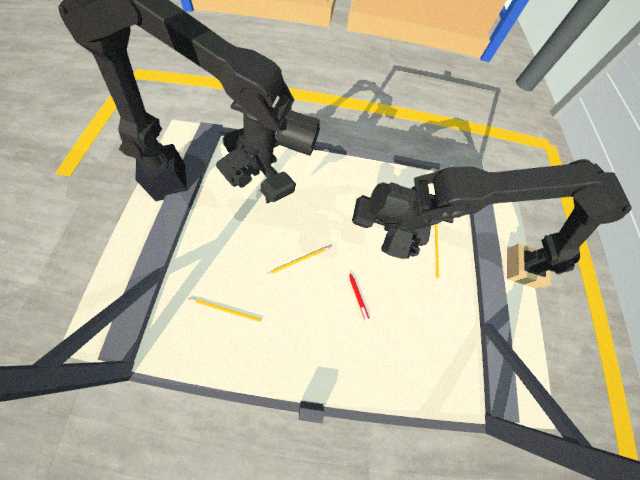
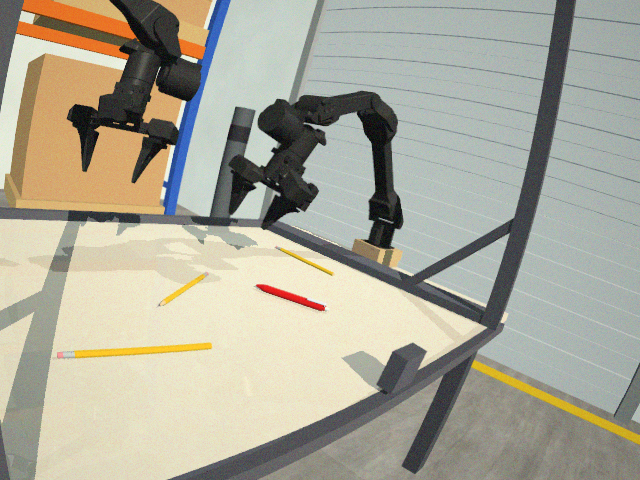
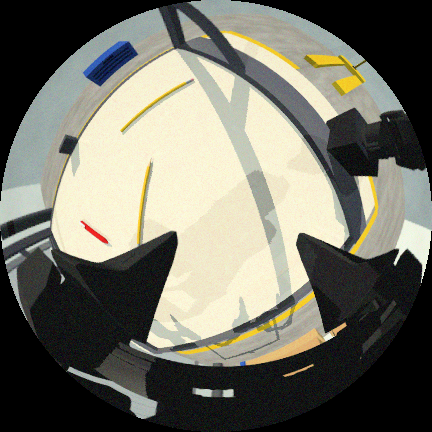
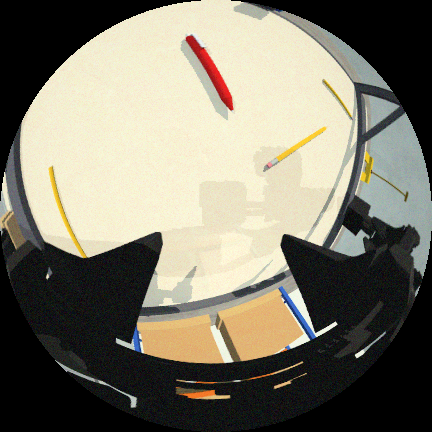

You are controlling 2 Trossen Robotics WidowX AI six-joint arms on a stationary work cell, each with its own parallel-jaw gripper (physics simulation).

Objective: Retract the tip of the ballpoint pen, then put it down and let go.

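Pixels of known places: left gripper, fingertip midpoint: (image 1: 257, 188) (image 2: 108, 177) (image 3: 240, 238) (image 4: 367, 228); right gripper, fingertip midpoint: (image 1: 374, 227) (image 2: 246, 221) (image 4: 224, 240); left arm's base, link origin: (image 1: 154, 161) (image 3: 368, 140) (image 4: 363, 220); right arm's base, link origin: (image 1: 534, 263) (image 2: 379, 245).
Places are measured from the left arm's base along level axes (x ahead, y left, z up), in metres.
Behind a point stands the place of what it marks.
A red ballpoint pen (image 1: 357, 295) @(x 0.432, y -0.462, z -0.095 m) (image 2: 291, 297) @(x 0.430, y -0.468, z -0.098 m) (image 3: 95, 232) @(x 0.429, y -0.448, z -0.098 m) (image 4: 211, 72) @(x 0.439, y -0.453, z -0.095 m) lies flat on the cream table (image 1: 258, 356) @(x 0.161, y -0.535, z -0.106 m) (image 2: 289, 392) @(x 0.162, y -0.568, z -0.106 m), with its white clip and button end toward the front edge and its cone end toward the back. Whether its small writing tip is out is too small to tell. My right gripper (image 2: 248, 220) @(x 0.507, y -0.324, z -0.014 m) (image 4: 224, 240) @(x 0.507, y -0.324, z -0.014 m) is open and empty, above the table behind the pen and tilted. My left gripper (image 2: 109, 176) @(x 0.249, y -0.184, z 0.042 m) (image 3: 240, 238) @(x 0.249, y -0.184, z 0.042 m) is open and empty, high above the back left of the table, farther from the pen.
Yellow pencils lie around the pen: one (image 1: 299, 259) @(x 0.314, y -0.330, z -0.099 m) (image 2: 183, 289) @(x 0.299, y -0.336, z -0.101 m) (image 3: 144, 200) @(x 0.298, y -0.329, z -0.102 m) (image 4: 300, 145) @(x 0.332, y -0.326, z -0.099 m) to its left, one (image 1: 224, 308) @(x 0.104, y -0.406, z -0.100 m) (image 2: 139, 350) @(x 0.102, y -0.410, z -0.101 m) (image 3: 155, 102) @(x 0.105, y -0.403, z -0.103 m) farther left, and one (image 1: 436, 253) @(x 0.696, y -0.411, z -0.100 m) (image 2: 305, 260) @(x 0.702, y -0.400, z -0.101 m) (image 4: 65, 212) @(x 0.695, y -0.410, z -0.104 m) at the right. A dark block (image 1: 312, 411) @(x 0.252, y -0.670, z -0.049 m) (image 2: 402, 367) @(x 0.222, y -0.673, z -0.062 m) stands on the front edge.
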